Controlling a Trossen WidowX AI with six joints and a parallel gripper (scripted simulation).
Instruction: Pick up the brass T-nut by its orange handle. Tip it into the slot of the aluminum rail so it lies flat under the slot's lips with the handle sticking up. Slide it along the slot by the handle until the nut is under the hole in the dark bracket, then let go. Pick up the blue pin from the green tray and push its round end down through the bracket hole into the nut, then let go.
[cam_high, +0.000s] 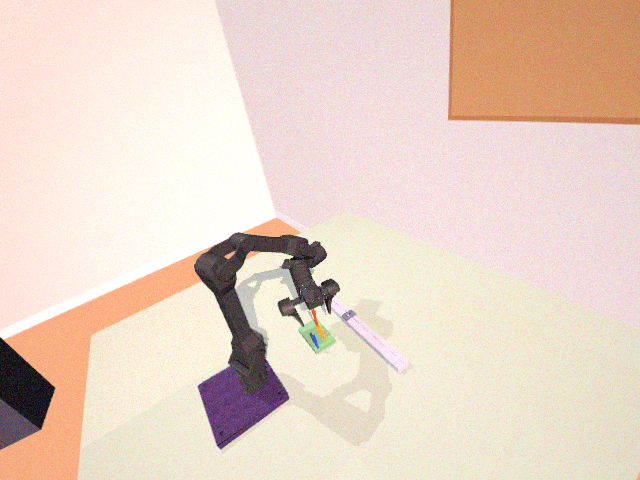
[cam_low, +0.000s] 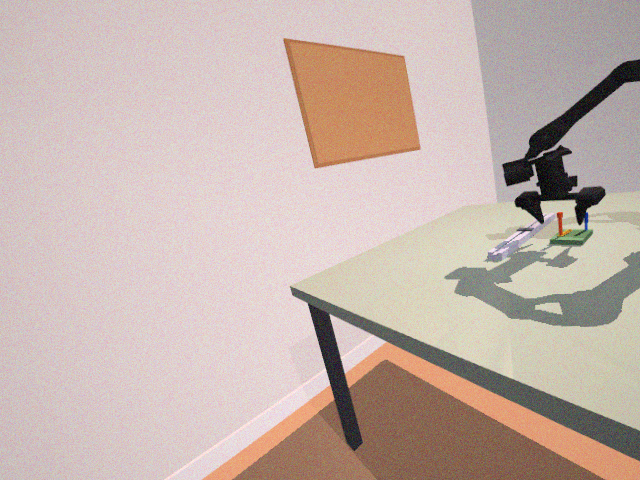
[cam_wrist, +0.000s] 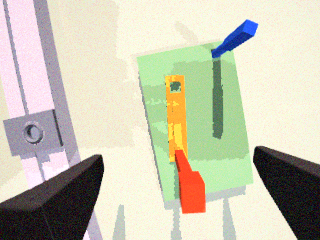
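The green tray is 30 mm behind my gripper tip, 40 mm to the right of it and 40 mm below it. Also, from my gripper tip: aluminum rail (100 mm ahead, 20 mm to the right, 30 mm below); brass T-nut (20 mm to the right); blue pin (40 mm behind, 60 mm to the right, 20 mm below).
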